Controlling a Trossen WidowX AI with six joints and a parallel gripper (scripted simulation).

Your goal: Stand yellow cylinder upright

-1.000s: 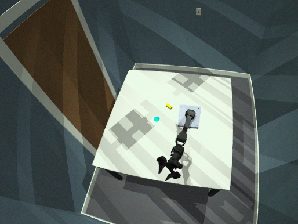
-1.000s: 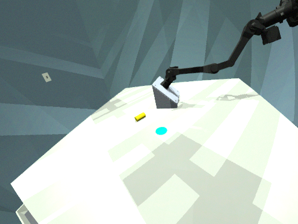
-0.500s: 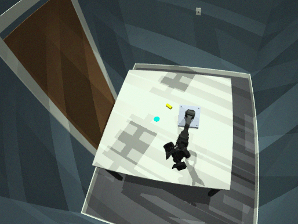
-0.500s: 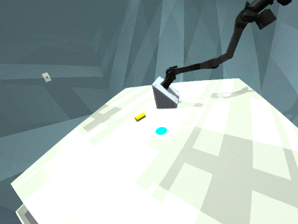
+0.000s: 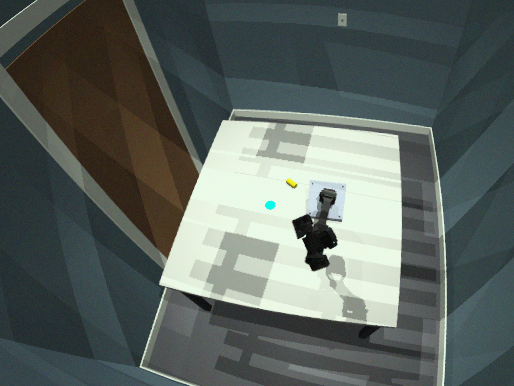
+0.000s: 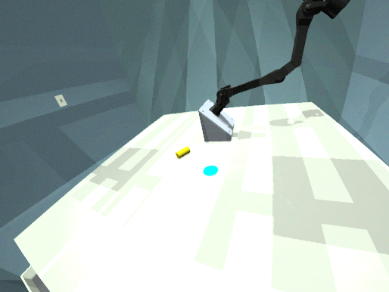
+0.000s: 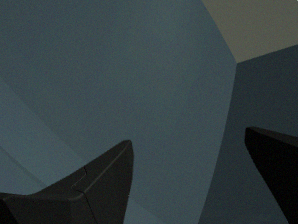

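Now: gripper tip 700 mm to the left of the yellow cylinder, 680 mm above it and 220 mm short of it. Also, from my gripper tip: cyan circle (690 mm below, 530 mm to the right, 310 mm ahead).
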